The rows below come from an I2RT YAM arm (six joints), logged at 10 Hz.
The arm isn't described. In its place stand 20 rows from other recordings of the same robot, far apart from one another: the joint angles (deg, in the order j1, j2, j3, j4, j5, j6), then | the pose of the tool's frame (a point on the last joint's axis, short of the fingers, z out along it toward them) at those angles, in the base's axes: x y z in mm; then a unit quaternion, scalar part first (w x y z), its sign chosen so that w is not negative.
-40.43, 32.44, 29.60, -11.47, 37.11, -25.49 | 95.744 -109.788 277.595 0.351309 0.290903 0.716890 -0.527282
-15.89, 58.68, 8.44, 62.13, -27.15, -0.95 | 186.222 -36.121 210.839 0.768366 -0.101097 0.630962 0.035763
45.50, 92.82, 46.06, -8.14, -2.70, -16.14 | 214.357 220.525 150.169 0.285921 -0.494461 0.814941 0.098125
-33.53, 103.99, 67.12, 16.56, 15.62, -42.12 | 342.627 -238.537 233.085 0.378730 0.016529 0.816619 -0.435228
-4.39, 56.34, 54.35, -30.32, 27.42, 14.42 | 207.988 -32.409 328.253 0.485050 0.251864 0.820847 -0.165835
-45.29, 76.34, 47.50, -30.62, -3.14, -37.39 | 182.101 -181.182 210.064 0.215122 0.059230 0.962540 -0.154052
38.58, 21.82, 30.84, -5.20, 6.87, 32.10 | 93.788 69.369 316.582 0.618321 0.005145 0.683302 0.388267
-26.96, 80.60, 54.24, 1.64, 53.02, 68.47 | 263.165 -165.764 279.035 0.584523 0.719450 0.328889 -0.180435
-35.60, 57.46, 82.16, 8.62, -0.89, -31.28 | 136.181 -96.816 553.147 0.736459 0.011060 0.474609 -0.481925
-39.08, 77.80, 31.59, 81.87, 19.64, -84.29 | 197.727 -175.987 298.885 0.347236 -0.032870 0.473699 -0.808676
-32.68, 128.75, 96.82, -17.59, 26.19, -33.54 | 407.050 -279.788 160.151 0.166124 0.071521 0.914416 -0.362121
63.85, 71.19, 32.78, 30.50, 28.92, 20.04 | 133.696 233.244 243.731 0.598817 -0.120323 0.738749 0.284939
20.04, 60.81, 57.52, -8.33, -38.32, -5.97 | 217.082 102.680 369.285 0.561242 -0.366826 0.666672 0.325568
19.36, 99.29, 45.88, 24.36, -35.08, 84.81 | 320.588 134.332 163.010 0.092245 0.315676 0.773972 0.541116
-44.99, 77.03, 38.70, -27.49, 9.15, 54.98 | 162.095 -170.043 166.317 0.214779 0.757245 0.613928 -0.059520
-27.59, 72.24, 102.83, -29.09, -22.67, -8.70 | 207.234 -92.812 544.044 0.710115 -0.026603 0.698008 -0.088395
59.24, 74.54, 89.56, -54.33, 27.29, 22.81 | 143.135 208.579 422.469 0.453771 -0.178600 0.865797 0.112206
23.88, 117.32, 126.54, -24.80, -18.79, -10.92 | 431.643 203.638 417.607 0.578142 -0.329169 0.720266 0.196511
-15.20, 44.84, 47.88, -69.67, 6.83, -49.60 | 112.424 -34.932 272.188 0.139442 -0.277541 0.937387 -0.157581
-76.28, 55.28, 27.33, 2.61, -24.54, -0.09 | 64.248 -200.818 223.134 0.521770 0.419973 0.719922 -0.181910
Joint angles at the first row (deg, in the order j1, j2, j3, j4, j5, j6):
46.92 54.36 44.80 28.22 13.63 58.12
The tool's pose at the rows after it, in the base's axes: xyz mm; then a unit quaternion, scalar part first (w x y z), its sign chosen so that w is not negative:
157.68 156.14 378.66 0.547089 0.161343 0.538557 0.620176
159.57 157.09 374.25 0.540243 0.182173 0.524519 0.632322
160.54 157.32 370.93 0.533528 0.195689 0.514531 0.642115
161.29 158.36 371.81 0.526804 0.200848 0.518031 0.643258
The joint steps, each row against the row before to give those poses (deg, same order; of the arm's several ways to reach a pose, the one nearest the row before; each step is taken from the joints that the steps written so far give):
0.02 0.79 -1.74 6.14 0.32 1.50
0.02 0.77 -1.12 3.05 1.37 2.49
-0.04 0.43 -0.87 2.06 0.70 1.92
0.06 0.17 0.56 -1.11 0.10 0.97

